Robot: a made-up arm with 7 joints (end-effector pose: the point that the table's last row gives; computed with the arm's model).
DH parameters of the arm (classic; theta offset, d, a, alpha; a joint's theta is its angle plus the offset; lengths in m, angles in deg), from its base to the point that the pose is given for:
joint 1: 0 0.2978 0 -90
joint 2: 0 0 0 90
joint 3: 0 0.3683 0.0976 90
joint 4: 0 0 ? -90
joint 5: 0 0.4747 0 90
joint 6: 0 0 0.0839 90
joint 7: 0 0 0 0
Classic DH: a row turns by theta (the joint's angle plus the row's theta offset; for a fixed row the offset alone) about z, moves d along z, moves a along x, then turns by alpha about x.
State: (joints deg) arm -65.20 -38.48 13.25 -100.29 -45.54 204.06 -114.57
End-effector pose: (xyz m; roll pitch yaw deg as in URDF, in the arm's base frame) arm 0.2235 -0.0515 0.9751 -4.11 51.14 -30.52
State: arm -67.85 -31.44 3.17 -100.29 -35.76 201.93 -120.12
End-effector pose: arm 0.1622 -0.1955 0.9752 17.47 50.22 -25.54
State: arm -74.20 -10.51 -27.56 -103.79 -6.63 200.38 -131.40
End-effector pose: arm -0.1320 -0.4780 0.8210 68.60 41.20 -24.82
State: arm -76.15 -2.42 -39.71 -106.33 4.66 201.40 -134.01
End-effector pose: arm -0.2605 -0.4966 0.7320 81.39 37.59 -33.01
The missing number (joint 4, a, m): -0.102
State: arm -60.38 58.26 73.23 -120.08 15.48 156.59 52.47
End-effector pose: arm 0.6794 0.0048 0.2676 -136.27 48.62 -52.21
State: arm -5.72 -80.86 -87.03 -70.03 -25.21 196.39 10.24
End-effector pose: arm -0.7112 -0.3905 0.4643 -74.61 -19.39 135.54
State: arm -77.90 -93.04 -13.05 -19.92 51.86 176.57 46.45
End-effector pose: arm -0.2720 0.8373 0.3501 70.91 4.35 -167.05
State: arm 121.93 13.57 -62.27 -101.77 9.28 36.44 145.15
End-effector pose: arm 0.2706 0.5910 0.5157 122.79 -53.89 -58.99
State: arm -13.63 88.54 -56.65 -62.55 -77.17 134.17 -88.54
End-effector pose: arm 0.6099 -0.5620 -0.0169 -76.29 28.45 -176.72
